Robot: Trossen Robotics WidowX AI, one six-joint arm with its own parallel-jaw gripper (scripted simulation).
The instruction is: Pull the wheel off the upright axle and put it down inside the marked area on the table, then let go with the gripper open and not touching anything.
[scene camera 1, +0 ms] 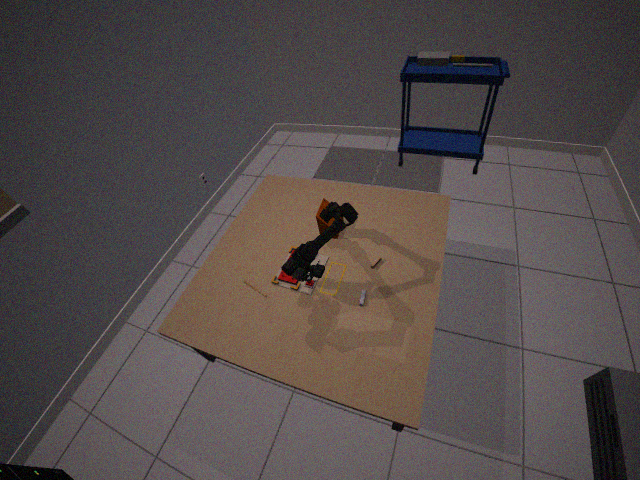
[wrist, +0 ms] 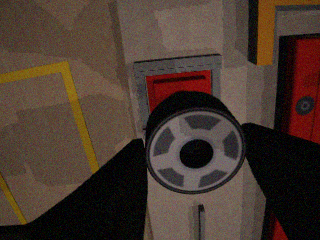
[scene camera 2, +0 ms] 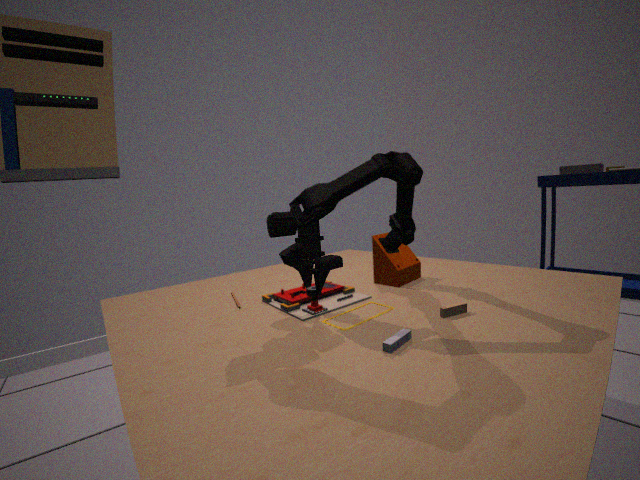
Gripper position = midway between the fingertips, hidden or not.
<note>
In view: my gripper (scene camera 2: pixel 313 291), a wheel (wrist: pixel 189 115) and a red plate (scene camera 2: pixel 298 295).
My gripper also shows in the wrist view (wrist: pixel 192 141).
</note>
